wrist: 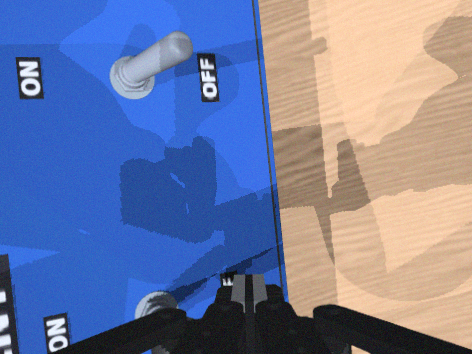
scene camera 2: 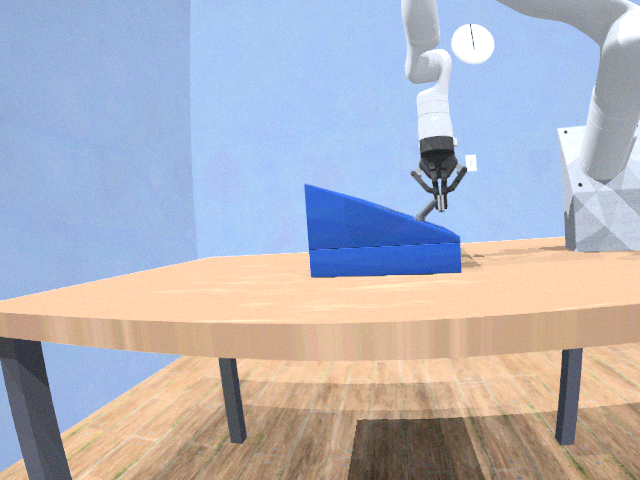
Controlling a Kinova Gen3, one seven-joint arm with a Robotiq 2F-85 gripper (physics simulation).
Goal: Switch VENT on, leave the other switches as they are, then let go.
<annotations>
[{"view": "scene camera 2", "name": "my gripper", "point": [441,212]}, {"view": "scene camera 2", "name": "blue sloped switch panel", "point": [347,236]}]
</annotations>
